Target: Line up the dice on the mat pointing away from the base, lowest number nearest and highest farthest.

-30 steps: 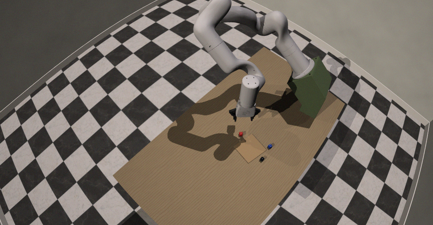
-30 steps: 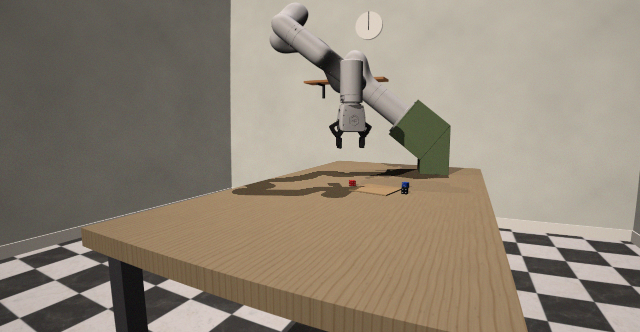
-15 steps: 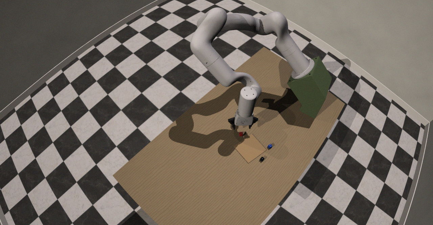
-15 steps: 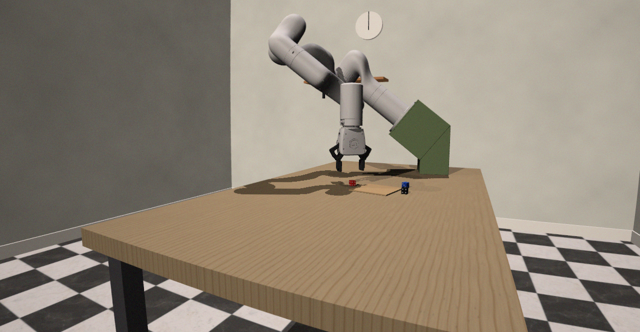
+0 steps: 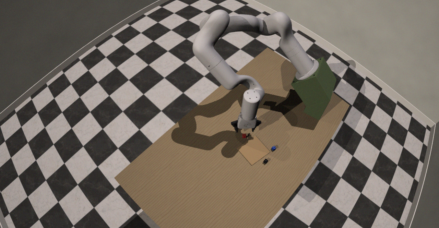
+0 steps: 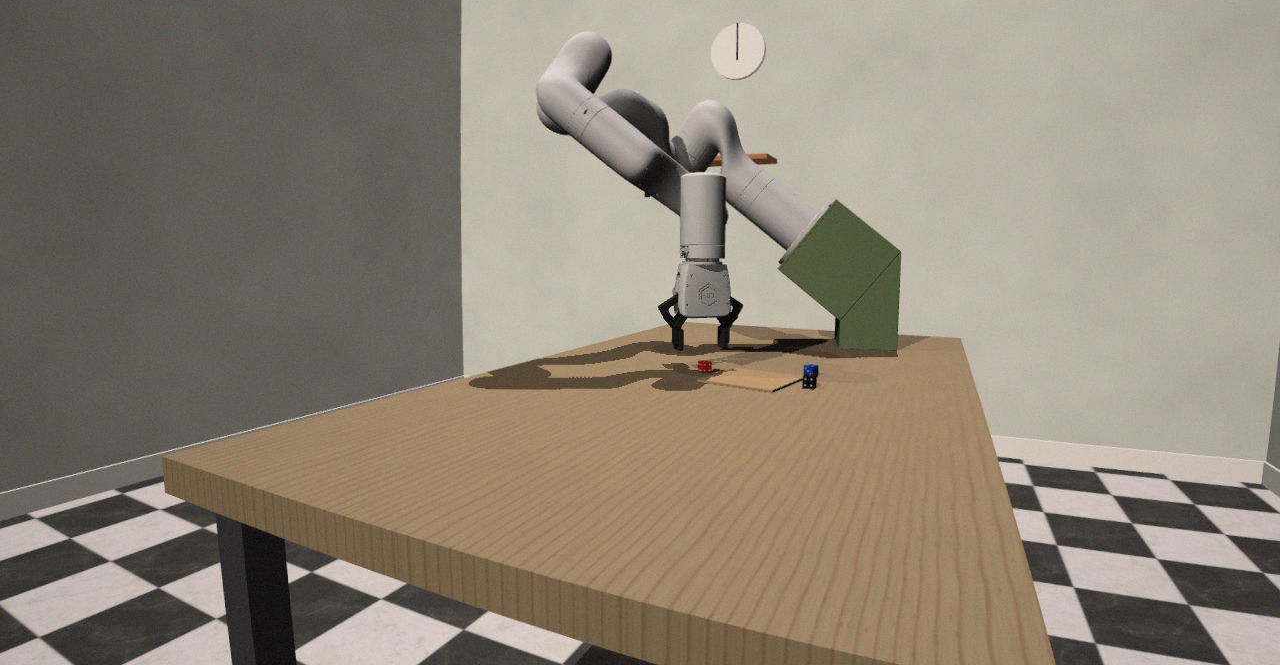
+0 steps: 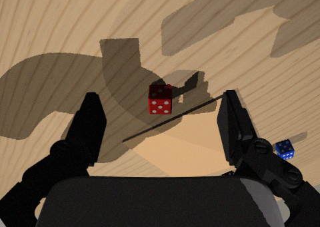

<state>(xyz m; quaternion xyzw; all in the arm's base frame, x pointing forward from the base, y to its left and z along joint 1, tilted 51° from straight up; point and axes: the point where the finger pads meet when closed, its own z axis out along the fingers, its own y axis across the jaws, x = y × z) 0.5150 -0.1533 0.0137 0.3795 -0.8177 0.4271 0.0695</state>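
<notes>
Right now my hand is 2 cm short of the red die, 1 cm to the right of it and 4 cm above it. From my hand the other things lie so: tan mat 5 cm ahead, 11 cm to the left, 5 cm below; then black die 7 cm ahead, 22 cm to the left, 4 cm below; then blue die 3 cm behind, 20 cm to the left, 4 cm below.
</notes>
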